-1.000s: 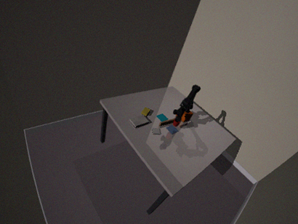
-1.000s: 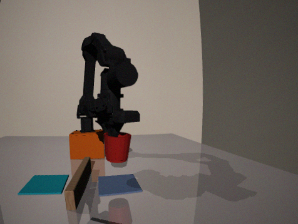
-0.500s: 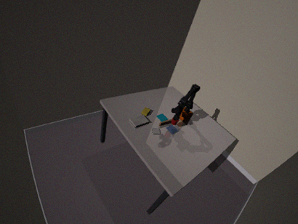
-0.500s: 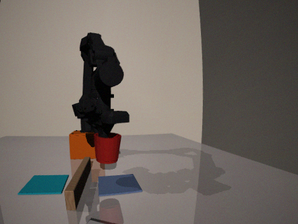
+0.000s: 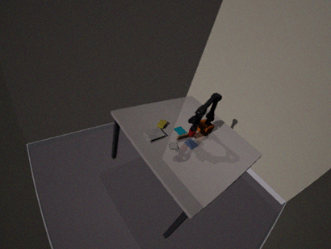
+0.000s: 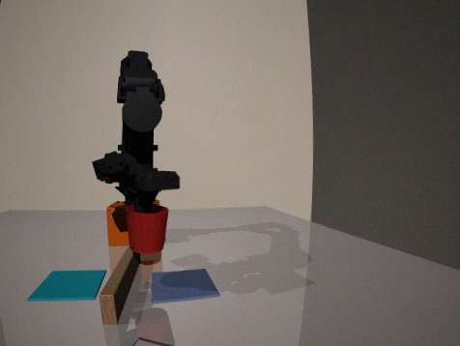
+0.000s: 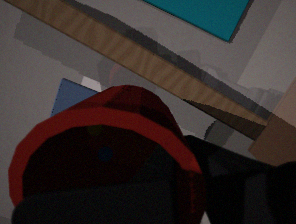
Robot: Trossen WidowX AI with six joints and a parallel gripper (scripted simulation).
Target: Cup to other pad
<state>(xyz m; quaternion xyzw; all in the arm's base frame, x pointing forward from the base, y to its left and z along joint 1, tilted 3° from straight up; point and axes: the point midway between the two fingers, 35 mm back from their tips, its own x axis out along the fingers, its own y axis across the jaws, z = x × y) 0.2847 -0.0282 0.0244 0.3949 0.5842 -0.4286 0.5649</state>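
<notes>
Right now the blue marble is 40 mm ahead of my gripper tip, 30 mm to the left of it and 20 mm below it. Also, from my gripper tip: blue pad 50 mm ahead, 70 mm to the left, 110 mm below; then wooden bar 20 mm ahead, 30 mm to the right, 90 mm below; then red cup 30 mm ahead, 10 mm to the left.
</notes>
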